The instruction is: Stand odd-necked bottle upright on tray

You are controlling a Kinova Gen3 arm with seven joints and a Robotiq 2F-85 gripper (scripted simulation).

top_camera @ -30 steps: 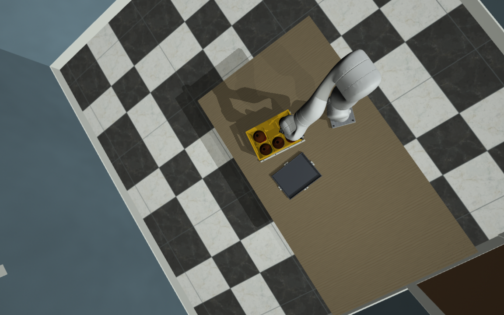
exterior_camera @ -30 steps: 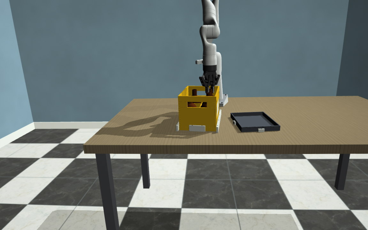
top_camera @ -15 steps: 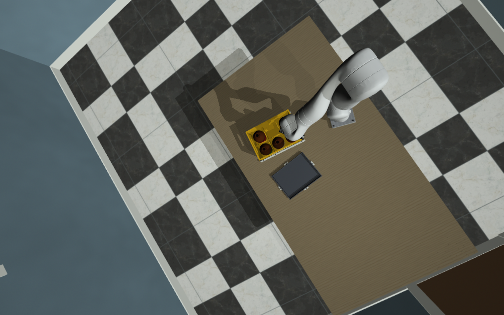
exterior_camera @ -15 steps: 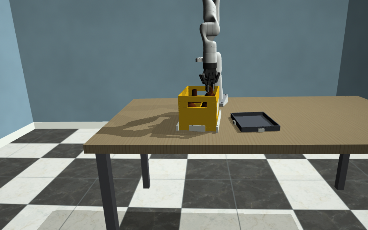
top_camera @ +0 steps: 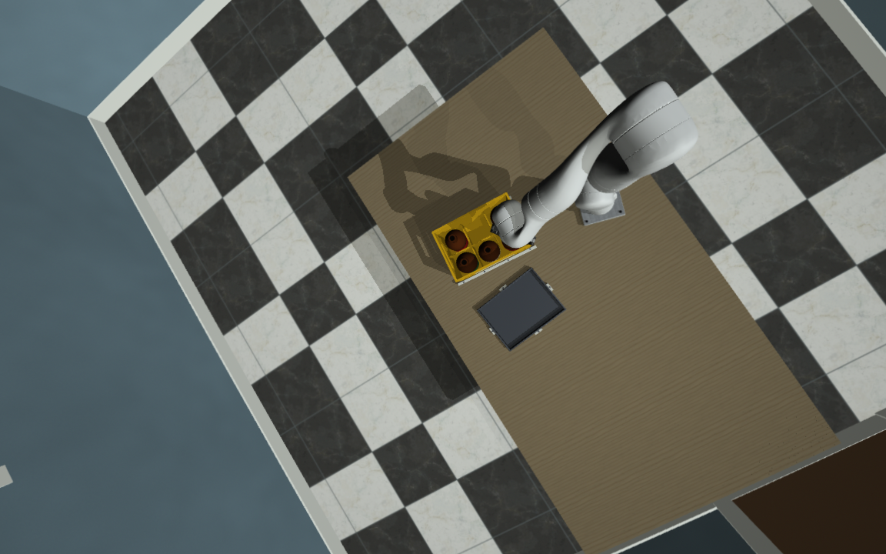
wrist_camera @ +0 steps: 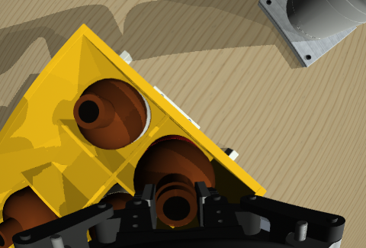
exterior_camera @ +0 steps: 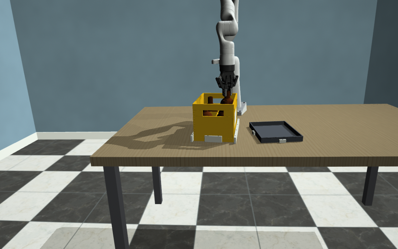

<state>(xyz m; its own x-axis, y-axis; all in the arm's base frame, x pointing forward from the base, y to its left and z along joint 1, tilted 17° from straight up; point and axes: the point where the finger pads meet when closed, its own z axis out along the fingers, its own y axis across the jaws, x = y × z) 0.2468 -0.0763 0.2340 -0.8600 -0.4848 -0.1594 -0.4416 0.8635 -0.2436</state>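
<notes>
Now: hand 70 mm above the brown bottle. From my hand the other things lie so: yellow crate: 70 mm ahead, 70 mm to the right, 100 mm below; then dark tray: 150 mm ahead, 200 mm to the left, 180 mm below.
</notes>
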